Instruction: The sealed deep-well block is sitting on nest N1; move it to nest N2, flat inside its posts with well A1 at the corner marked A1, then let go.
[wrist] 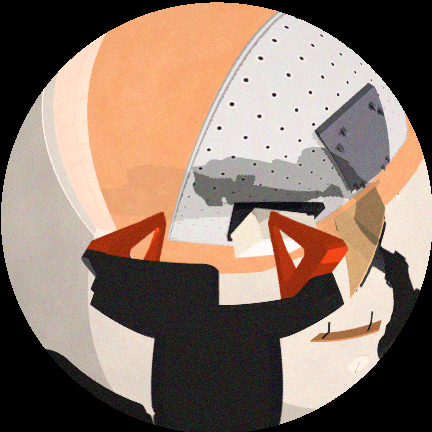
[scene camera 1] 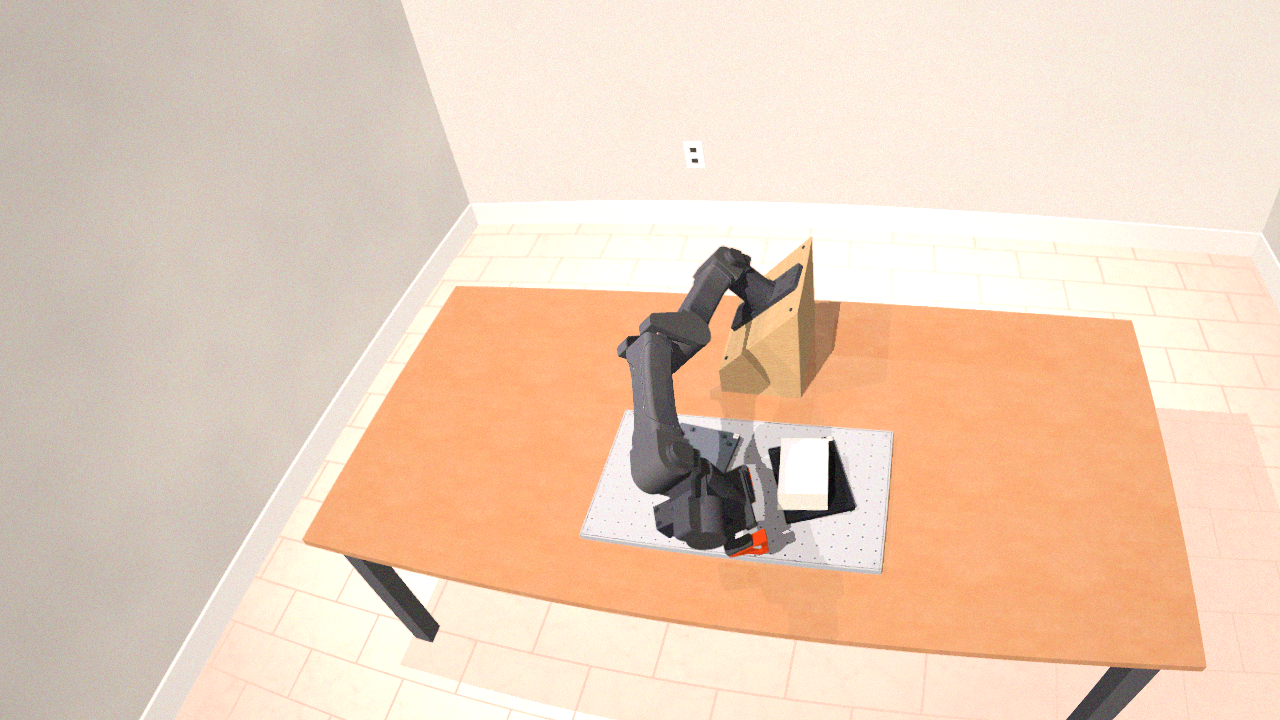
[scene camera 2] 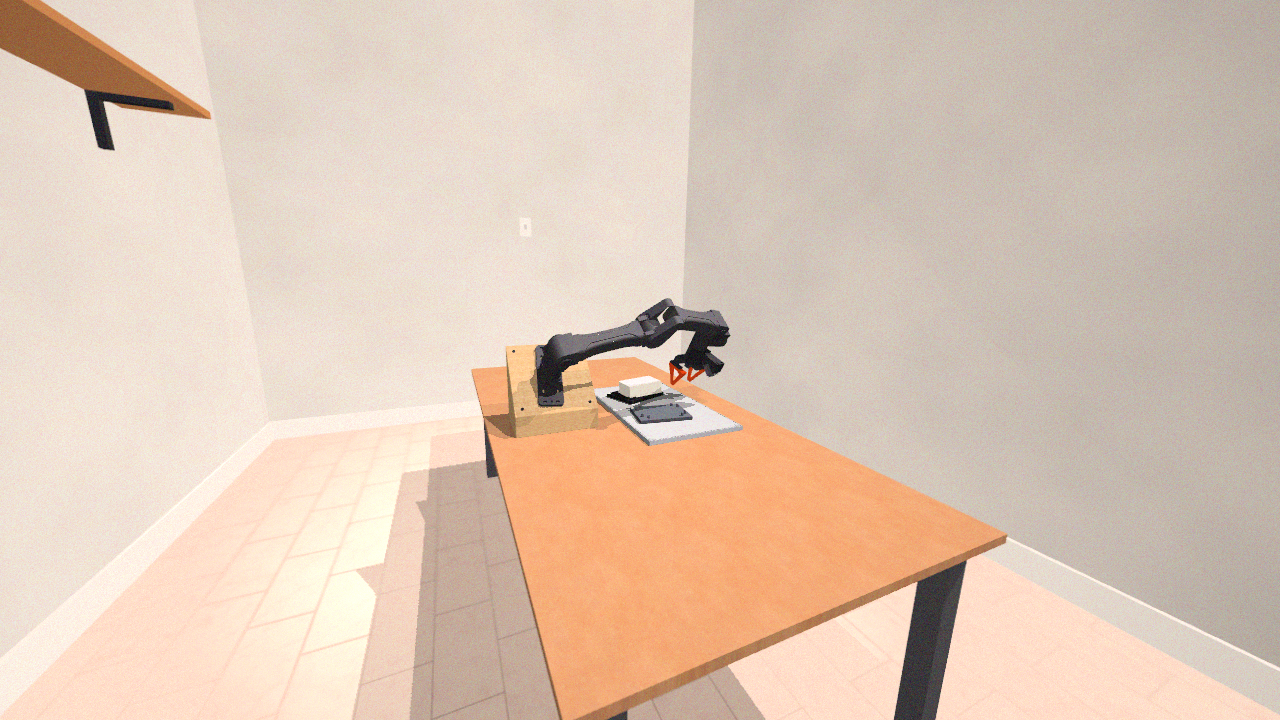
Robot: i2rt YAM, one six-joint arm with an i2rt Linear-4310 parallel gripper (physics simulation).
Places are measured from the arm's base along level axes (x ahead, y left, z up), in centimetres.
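Pixels of known places: gripper, fingertip midpoint: (wrist: 216, 216) (scene camera 1: 758, 527) (scene camera 2: 680, 382); arm's base at its link origin: (wrist: 374, 254) (scene camera 1: 767, 299) (scene camera 2: 549, 375).
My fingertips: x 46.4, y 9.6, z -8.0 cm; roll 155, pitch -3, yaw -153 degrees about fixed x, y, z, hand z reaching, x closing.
For each thing: its middle in the pictures, then the offset to it from my fingertips. Level surfaces: height alone.
- sealed deep-well block at the middle of its body: (wrist: 276, 235) (scene camera 1: 803, 473) (scene camera 2: 639, 386) dy +4.5, dx -13.5, dz -1.7 cm
- black nest at the middle of its body: (scene camera 1: 810, 477) (wrist: 274, 224) (scene camera 2: 635, 393) dy +5.4, dx -14.7, dz -4.3 cm
- grey nest at the middle of its body: (wrist: 368, 150) (scene camera 1: 694, 461) (scene camera 2: 660, 411) dy -16.0, dx -13.9, dz -4.1 cm
- light perforated board at the middle of its body: (wrist: 314, 171) (scene camera 1: 742, 485) (scene camera 2: 656, 407) dy -6.5, dx -11.5, dz -5.8 cm
- wooden table at its surface level: dz -6.5 cm
The sealed deep-well block (scene camera 1: 804, 467) (scene camera 2: 640, 386) (wrist: 247, 235), a white and cream box, sits on the black nest (scene camera 1: 841, 497) (scene camera 2: 617, 395) (wrist: 275, 205), taken as N1. The grey nest (scene camera 1: 713, 438) (scene camera 2: 662, 413) (wrist: 355, 140), taken as N2, has short dark posts and bears nothing; the arm partly covers it in scene camera 1. My gripper (scene camera 1: 758, 512) (scene camera 2: 682, 381) (wrist: 216, 216) is open, its orange fingers wide apart and empty. It hangs above the board, to the left of the block in scene camera 1. Nest labels and well A1 are not readable.
Both nests lie on a light perforated board (scene camera 1: 859, 537) (scene camera 2: 707, 428) (wrist: 270, 110) on the wooden table (scene camera 1: 1011, 492) (scene camera 2: 716, 537) (wrist: 140, 100). The arm is mounted on a wooden wedge (scene camera 1: 787, 358) (scene camera 2: 528, 420) (wrist: 355, 250) behind the board. A wall shelf (scene camera 2: 134, 80) (wrist: 345, 334) is far off.
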